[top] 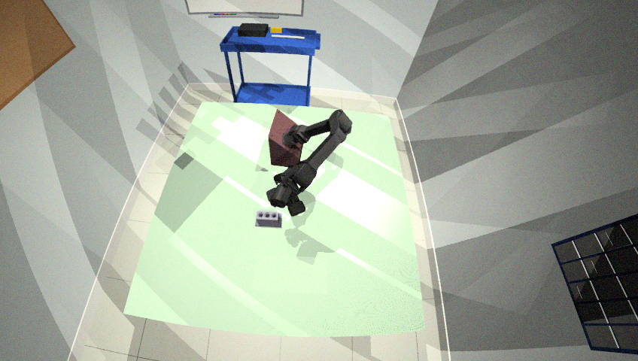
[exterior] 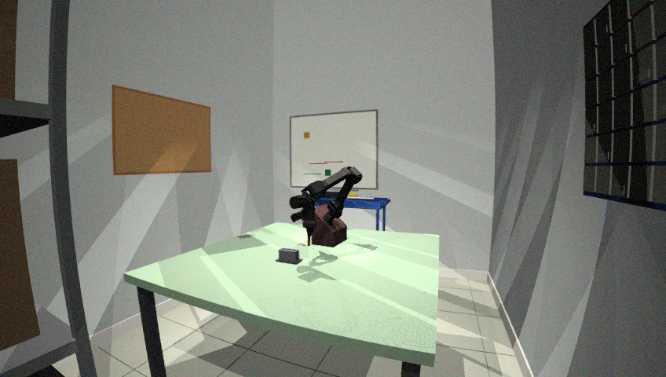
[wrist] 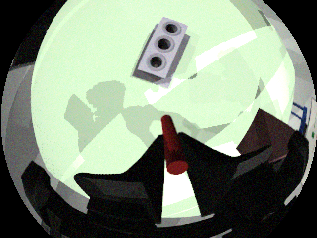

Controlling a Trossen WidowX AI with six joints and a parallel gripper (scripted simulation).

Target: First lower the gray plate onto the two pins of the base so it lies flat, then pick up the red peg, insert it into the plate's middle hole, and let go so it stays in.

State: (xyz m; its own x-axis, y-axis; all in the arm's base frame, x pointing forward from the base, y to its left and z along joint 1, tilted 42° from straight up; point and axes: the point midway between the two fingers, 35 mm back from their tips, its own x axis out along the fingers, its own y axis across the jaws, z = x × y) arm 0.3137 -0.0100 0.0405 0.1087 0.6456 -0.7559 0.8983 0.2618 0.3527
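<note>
My gripper tip is 4 cm short of the gray plate, 10 cm to the left of it and 7 cm above it. Round my gripper tip: base 4 cm ahead, 9 cm to the right, 11 cm below; red peg right at my gripper tip.
</note>
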